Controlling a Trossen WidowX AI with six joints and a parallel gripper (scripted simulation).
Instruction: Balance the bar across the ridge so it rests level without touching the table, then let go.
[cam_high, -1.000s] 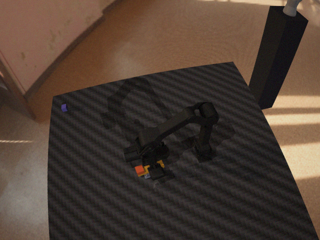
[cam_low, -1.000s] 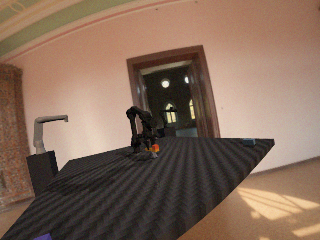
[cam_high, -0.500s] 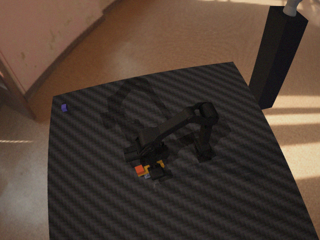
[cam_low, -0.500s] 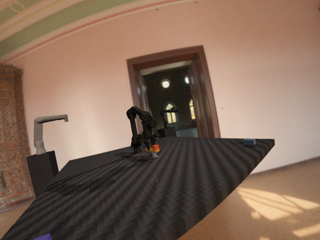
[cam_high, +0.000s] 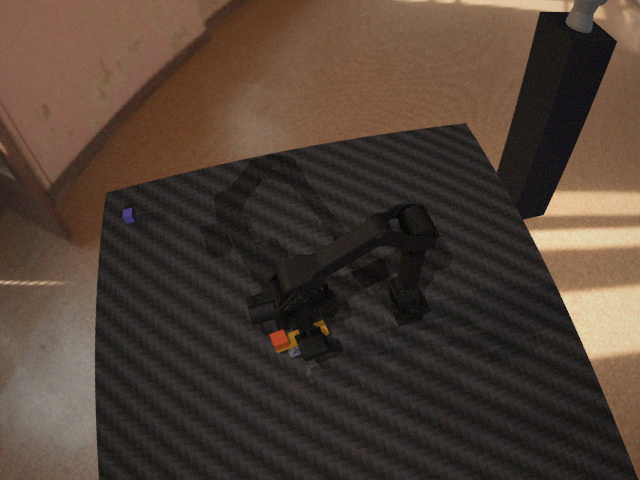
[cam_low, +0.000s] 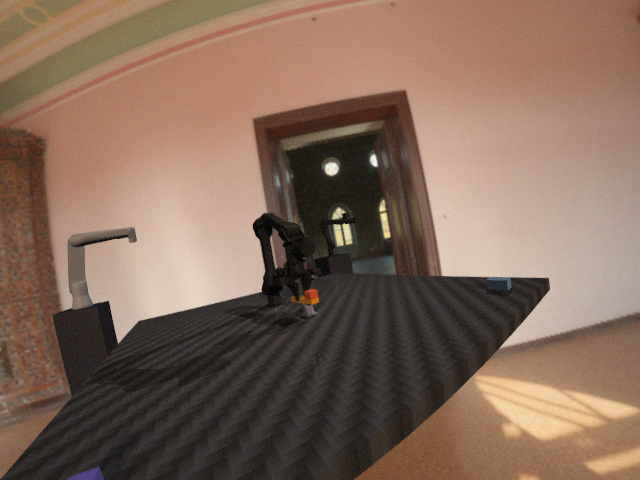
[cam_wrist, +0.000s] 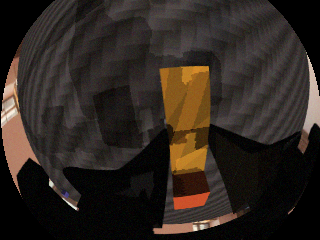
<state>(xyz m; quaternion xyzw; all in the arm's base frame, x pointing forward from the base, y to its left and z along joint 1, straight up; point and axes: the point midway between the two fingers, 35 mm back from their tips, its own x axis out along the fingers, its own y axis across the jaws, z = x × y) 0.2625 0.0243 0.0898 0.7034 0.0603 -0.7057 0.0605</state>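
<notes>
My gripper tip is now 30 mm short of the ridge and 10 mm above it. Round my gripper tip: small purple cube: 520 mm to the right, 480 mm ahead, 40 mm below; bar: 40 mm ahead, 10 mm to the left, 10 mm above; blue-grey block: 480 mm to the left, 480 mm ahead, 40 mm below.
</notes>
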